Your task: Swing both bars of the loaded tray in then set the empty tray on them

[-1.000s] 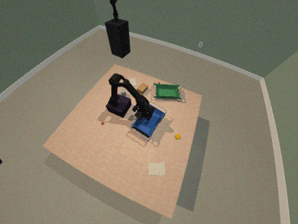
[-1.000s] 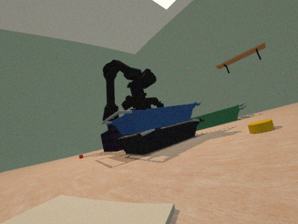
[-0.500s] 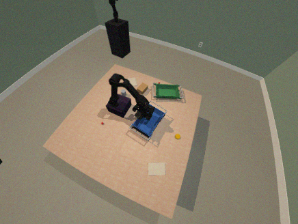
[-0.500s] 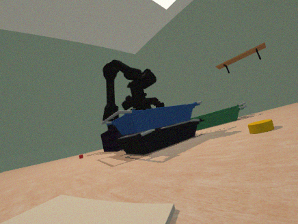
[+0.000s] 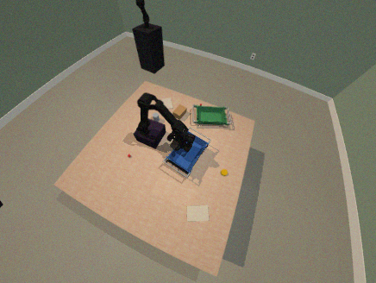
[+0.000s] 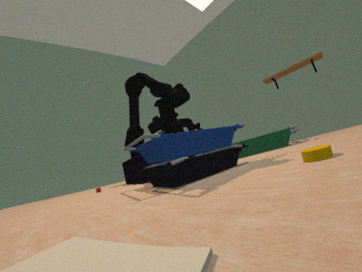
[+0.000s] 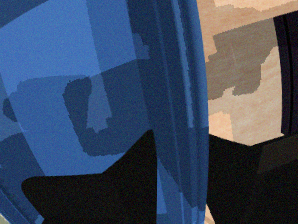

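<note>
Now: gripper tip 80 mm short of the blue tray and 30 mm below it. The rest, counted from my gripper tip: yellow disc: 400 mm ahead, 70 mm below, 20 mm to the left; then tan box: 340 mm to the left, 200 mm behind, 50 mm below.
</note>
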